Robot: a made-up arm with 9 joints.
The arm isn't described. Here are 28 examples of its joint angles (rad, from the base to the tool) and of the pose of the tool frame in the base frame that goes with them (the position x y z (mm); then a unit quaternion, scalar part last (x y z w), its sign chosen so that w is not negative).
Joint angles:
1: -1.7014 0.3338 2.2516 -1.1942 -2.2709 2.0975 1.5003 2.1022 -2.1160
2: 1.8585 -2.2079 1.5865 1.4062 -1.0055 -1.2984 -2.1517 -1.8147 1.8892
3: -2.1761 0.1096 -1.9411 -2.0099 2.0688 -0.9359 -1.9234 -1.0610 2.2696
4: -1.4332 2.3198 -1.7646 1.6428 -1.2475 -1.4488 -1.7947 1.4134 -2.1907
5: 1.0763 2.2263 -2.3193 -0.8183 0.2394 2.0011 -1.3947 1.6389 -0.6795
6: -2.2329 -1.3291 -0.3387 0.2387 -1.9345 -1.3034 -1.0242 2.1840 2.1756
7: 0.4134 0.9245 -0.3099 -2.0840 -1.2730 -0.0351 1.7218 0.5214 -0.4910
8: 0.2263 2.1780 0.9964 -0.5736 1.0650 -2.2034 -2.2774 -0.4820 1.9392
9: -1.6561 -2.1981 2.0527 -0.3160 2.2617 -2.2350 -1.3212 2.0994 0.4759
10: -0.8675 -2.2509 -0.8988 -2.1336 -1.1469 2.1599 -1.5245 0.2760 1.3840
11: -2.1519 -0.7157 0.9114 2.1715 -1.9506 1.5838 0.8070 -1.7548 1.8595
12: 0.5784 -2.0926 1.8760 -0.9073 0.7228 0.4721 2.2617 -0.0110 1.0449
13: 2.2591 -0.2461 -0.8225 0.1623 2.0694 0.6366 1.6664 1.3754 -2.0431
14: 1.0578 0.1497 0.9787 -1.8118 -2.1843 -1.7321 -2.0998 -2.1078 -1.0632
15: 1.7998 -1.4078 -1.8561 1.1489 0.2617 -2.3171 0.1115 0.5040 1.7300
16: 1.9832 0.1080 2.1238 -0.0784 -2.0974 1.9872 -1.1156 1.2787 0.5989
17: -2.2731 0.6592 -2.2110 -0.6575 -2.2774 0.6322 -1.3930 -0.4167 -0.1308
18: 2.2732 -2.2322 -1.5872 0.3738 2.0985 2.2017 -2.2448 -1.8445 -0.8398
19: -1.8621 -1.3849 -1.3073 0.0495 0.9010 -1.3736 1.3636 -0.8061 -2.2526
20: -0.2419 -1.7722 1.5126 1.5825 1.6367 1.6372 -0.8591 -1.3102 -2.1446
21: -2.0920 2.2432 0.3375 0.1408 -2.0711 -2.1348 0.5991 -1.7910 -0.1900
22: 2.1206 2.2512 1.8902 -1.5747 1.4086 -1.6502 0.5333 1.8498 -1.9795
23: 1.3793 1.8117 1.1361 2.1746 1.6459 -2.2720 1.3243 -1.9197 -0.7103
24: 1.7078 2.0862 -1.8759 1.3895 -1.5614 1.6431 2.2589 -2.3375 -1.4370
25: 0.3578 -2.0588 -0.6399 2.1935 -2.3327 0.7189 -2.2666 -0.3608 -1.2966
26: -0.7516 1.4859 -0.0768 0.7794 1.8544 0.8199 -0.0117 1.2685 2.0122
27: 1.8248 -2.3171 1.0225 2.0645 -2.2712 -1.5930 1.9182 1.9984 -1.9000
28: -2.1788 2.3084 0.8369 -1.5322 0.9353 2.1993 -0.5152 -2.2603 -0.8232
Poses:
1: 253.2 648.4 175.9 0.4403 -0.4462 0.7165 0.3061
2: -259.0 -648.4 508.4 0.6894 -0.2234 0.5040 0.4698
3: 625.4 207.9 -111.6 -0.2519 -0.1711 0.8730 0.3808
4: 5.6 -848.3 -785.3 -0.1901 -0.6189 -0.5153 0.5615
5: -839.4 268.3 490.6 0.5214 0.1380 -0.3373 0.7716
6: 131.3 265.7 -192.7 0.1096 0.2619 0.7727 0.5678
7: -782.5 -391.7 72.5 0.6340 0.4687 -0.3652 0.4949
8: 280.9 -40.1 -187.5 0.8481 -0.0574 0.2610 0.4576
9: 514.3 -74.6 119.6 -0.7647 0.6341 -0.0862 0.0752
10: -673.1 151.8 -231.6 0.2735 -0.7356 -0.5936 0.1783
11: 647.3 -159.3 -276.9 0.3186 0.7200 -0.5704 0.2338
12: -933.6 -428.4 25.1 0.5038 -0.0613 0.6734 0.5376
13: -954.1 550.0 1004.6 0.0290 0.4107 -0.8612 0.2981
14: -248.4 -504.5 -328.2 0.4257 -0.7833 0.0554 0.4495
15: -138.0 934.1 754.9 0.4747 0.6950 0.3187 0.4360
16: 307.8 -283.8 301.9 0.3845 -0.0275 -0.9192 0.0810
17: 1222.5 -181.2 -314.3 0.3766 0.8141 0.3311 0.2929
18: -87.4 169.0 254.3 -0.3424 -0.8792 -0.2188 0.2488
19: 512.7 1100.9 3.1 -0.7293 -0.2071 -0.5940 0.2690
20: -738.1 -228.3 -121.0 0.2542 0.1989 -0.9406 0.1055
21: 559.8 -206.4 -608.2 0.3158 0.7605 0.5591 0.0963
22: -541.1 343.8 1307.9 -0.7754 0.3438 -0.4143 0.3301
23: -728.4 824.4 191.3 -0.2158 -0.1098 -0.9230 0.2990
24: -172.1 326.7 1039.5 -0.8986 -0.1004 -0.2832 0.3198
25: -300.5 640.6 282.6 -0.6682 0.3638 -0.4337 0.4828
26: 736.6 -14.2 -218.0 0.0460 -0.3315 0.1198 0.9347
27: 222.5 145.1 777.9 -0.6078 -0.3610 0.4725 0.5264
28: -326.4 -255.5 498.2 -0.4677 -0.8392 0.2675 0.0739
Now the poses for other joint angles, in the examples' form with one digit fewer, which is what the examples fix.
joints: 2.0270 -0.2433 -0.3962 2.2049 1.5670 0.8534 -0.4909 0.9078 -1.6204
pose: -500 785 641 -0.940 0.332 -0.074 0.013
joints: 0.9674 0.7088 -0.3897 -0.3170 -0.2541 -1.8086 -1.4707 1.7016 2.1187
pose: -574 -248 -597 -0.315 0.010 0.877 0.363
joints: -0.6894 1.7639 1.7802 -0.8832 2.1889 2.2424 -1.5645 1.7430 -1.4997
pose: -248 208 -36 0.245 0.891 -0.252 0.288
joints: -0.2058 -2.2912 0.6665 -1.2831 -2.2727 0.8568 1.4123 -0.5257 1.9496
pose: -266 -316 158 0.564 -0.610 -0.016 0.557
